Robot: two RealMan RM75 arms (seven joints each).
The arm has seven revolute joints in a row. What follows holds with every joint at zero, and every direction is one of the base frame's.
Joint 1 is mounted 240.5 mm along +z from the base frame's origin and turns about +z.
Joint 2 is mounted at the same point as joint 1 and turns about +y.
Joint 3 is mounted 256 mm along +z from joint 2 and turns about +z.
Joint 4 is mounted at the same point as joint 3 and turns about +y.
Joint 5 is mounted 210 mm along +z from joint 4 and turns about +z.
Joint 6 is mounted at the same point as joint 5 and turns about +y.
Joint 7 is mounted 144 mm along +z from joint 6 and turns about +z.
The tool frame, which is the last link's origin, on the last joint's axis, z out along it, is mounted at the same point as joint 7; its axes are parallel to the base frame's.
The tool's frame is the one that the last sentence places.
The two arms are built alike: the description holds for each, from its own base.
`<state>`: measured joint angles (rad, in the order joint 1, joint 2, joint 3, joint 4, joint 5, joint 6, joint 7); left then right.
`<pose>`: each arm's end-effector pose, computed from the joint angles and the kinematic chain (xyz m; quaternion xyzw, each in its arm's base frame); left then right.
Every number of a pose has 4 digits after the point. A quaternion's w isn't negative.
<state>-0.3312 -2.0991 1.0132 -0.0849 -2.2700 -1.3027 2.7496 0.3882 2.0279 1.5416 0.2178 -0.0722 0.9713 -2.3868</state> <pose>-0.3543 0.2423 -0.0638 -0.7933 -0.2910 -0.2810 0.4550 0.3544 0.3376 0.0009 -0.6798 0.3987 0.3516 0.5052</pose>
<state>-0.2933 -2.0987 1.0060 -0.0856 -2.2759 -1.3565 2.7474 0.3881 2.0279 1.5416 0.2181 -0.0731 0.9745 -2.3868</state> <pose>-0.3572 0.2298 -0.0588 -0.7811 -0.2944 -0.2964 0.4640 0.3539 0.3376 0.0010 -0.6803 0.3975 0.3528 0.5047</pose>
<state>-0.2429 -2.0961 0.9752 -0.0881 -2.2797 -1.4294 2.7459 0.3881 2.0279 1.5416 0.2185 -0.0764 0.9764 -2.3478</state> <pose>-0.3616 0.2137 -0.0495 -0.7593 -0.2988 -0.3168 0.4836 0.3534 0.3376 0.0008 -0.6737 0.4095 0.3627 0.4968</pose>
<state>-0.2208 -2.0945 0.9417 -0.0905 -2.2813 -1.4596 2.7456 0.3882 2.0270 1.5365 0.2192 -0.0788 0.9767 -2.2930</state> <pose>-0.3648 0.2074 -0.0433 -0.7433 -0.3027 -0.3257 0.4998 0.3529 0.3376 0.0002 -0.6651 0.4265 0.3749 0.4849</pose>
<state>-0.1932 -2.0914 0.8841 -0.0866 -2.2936 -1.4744 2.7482 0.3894 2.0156 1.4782 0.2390 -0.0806 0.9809 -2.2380</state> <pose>-0.3732 0.2016 -0.0327 -0.7167 -0.3109 -0.3271 0.5317 0.3456 0.3395 -0.0028 -0.6774 0.4294 0.3829 0.4584</pose>
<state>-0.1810 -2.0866 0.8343 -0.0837 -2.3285 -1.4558 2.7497 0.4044 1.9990 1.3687 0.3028 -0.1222 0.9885 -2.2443</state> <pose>-0.3845 0.2008 -0.0219 -0.6881 -0.3246 -0.3183 0.5656 0.3184 0.3464 -0.0153 -0.7381 0.3814 0.3747 0.4116</pose>
